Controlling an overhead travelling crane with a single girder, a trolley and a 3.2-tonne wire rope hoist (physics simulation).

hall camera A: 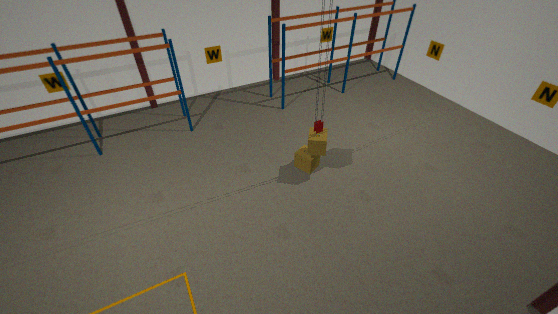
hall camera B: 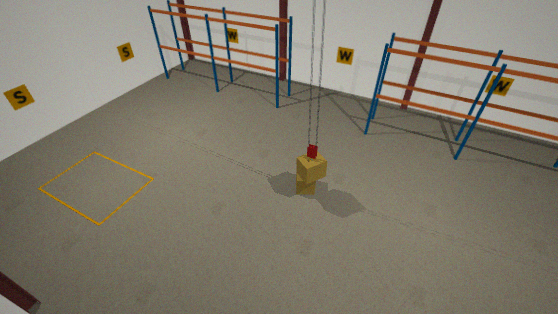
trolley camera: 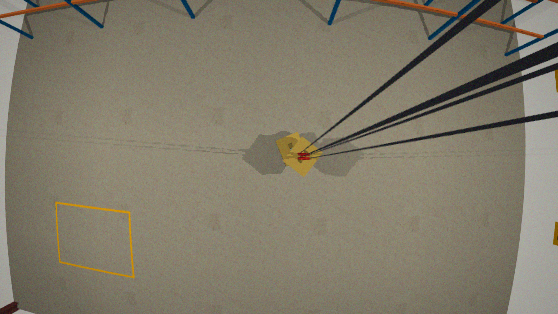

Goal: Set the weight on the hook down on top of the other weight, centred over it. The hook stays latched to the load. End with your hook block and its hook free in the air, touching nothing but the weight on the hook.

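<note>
My red hook block point(hall camera A: 318, 127) point(hall camera B: 312, 151) point(trolley camera: 303, 156) hangs on its ropes, with its hook latched to the upper yellow weight point(hall camera A: 317, 145) point(hall camera B: 315, 171) point(trolley camera: 304, 168). This weight looks about level. The other yellow weight point(hall camera A: 305, 161) point(hall camera B: 305, 188) point(trolley camera: 285, 147) stands on the floor, partly hidden by the upper one. In the trolley view the upper weight overlaps it but is shifted right and towards the bottom of the picture. In hall camera A it is shifted right. The two are turned differently. I cannot tell whether they touch.
Blue and orange racks point(hall camera A: 283, 67) point(hall camera B: 277, 67) stand along the W wall. A yellow outlined rectangle point(hall camera A: 185, 273) point(hall camera B: 124, 165) point(trolley camera: 132, 242) is marked on the floor. Two shadows lie on either side of the weights.
</note>
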